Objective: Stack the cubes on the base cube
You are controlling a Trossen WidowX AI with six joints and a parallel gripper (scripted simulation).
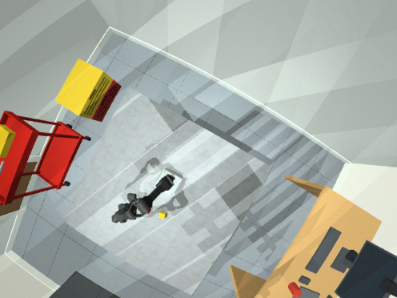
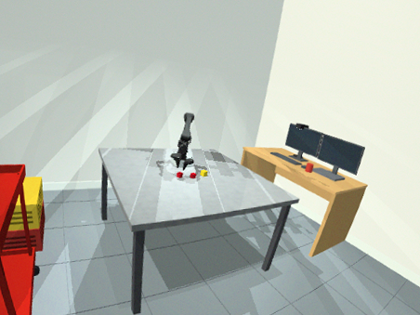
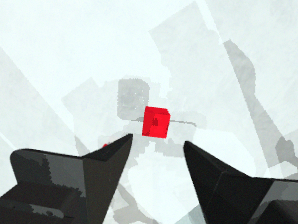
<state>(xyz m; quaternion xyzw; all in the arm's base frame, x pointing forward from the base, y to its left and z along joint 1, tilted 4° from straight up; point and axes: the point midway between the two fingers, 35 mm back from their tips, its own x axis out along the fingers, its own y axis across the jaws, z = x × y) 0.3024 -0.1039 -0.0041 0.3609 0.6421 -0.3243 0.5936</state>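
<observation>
Now: gripper tip 220 mm to the right of the yellow cube, 40 mm above it and 20 mm past it.
</observation>
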